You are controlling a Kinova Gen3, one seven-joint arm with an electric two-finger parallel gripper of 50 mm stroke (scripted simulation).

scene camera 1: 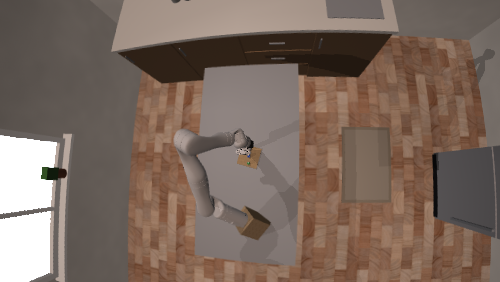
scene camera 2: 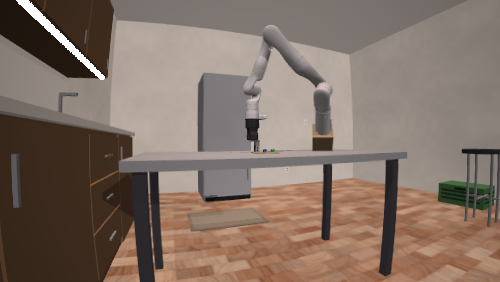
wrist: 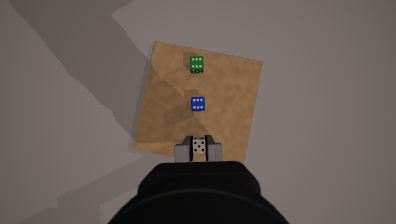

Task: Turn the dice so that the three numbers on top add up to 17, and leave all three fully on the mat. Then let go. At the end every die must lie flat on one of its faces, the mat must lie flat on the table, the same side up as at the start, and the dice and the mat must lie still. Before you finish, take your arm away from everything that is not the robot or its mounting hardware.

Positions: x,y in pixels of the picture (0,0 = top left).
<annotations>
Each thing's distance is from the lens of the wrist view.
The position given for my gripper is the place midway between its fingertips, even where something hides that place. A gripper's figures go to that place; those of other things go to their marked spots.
my gripper [wrist: 199,144]: 0.19 m
mat [wrist: 229,84]: 0.20 m
</annotations>
